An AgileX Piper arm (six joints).
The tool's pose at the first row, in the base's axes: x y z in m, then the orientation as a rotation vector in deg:
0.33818 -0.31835 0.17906 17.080 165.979 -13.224
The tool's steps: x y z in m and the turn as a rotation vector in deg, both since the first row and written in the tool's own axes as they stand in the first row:
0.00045 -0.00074 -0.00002 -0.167 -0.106 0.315
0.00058 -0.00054 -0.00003 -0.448 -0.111 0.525
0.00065 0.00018 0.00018 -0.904 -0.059 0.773
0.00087 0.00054 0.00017 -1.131 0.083 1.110
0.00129 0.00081 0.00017 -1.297 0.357 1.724
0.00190 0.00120 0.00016 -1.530 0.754 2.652
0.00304 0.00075 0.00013 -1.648 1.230 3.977
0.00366 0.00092 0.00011 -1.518 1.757 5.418
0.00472 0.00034 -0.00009 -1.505 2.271 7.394
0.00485 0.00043 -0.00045 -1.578 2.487 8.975
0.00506 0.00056 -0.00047 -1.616 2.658 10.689
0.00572 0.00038 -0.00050 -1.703 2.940 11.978
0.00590 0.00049 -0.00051 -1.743 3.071 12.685
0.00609 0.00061 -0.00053 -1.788 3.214 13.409
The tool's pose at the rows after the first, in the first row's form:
0.33759 -0.31898 0.17907 17.484 165.811 -12.937
0.33750 -0.31876 0.17903 17.737 165.768 -12.494
0.33763 -0.31809 0.17871 18.027 165.774 -11.785
0.33750 -0.31770 0.17862 18.502 165.842 -11.386
0.33716 -0.31736 0.17849 19.414 165.972 -11.016
0.33666 -0.31687 0.17830 20.795 166.141 -10.483
0.33547 -0.31709 0.17813 22.787 166.271 -10.040
0.33491 -0.31681 0.17798 25.007 166.392 -9.931
0.33373 -0.31714 0.17800 27.977 166.313 -9.557
0.33355 -0.31697 0.17831 30.288 166.027 -9.153
0.33337 -0.31680 0.17826 32.780 165.620 -8.779
0.33270 -0.31685 0.17816 34.684 165.439 -8.394
0.33255 -0.31671 0.17811 35.722 165.308 -8.196
0.33239 -0.31655 0.17807 36.786 165.175 -7.986

